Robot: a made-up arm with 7 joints.
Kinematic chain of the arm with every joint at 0, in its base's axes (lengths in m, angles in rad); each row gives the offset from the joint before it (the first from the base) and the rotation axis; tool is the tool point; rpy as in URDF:
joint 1: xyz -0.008 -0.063 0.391 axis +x
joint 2: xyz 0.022 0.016 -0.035 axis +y
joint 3: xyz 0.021 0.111 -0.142 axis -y
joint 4: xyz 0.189 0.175 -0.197 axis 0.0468 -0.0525 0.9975
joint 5: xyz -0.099 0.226 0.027 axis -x
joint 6: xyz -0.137 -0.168 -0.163 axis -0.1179 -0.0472 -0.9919
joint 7: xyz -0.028 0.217 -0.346 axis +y
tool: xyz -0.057 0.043 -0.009 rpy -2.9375 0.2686 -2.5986
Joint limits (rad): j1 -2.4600..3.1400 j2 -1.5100..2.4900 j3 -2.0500..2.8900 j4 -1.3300..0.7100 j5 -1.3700..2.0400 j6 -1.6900..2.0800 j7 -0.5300..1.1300
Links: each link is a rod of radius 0.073 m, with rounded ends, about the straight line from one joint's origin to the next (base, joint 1, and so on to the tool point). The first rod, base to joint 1, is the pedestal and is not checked.
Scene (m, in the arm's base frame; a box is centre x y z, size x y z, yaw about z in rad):
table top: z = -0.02
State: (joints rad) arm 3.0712 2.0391 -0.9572 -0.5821 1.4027 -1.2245 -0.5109
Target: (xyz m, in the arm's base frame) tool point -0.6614 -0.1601 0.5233
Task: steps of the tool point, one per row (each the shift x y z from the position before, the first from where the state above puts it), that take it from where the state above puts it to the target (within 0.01 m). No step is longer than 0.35 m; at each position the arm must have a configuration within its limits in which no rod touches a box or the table.
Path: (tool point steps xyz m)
1: -0.1609 -0.0841 -0.0902
2: -0.2487 -0.0878 0.0466
3: -0.2434 0.1169 -0.0145
4: -0.2025 0.1601 0.1225
5: -0.0908 0.1702 0.2305

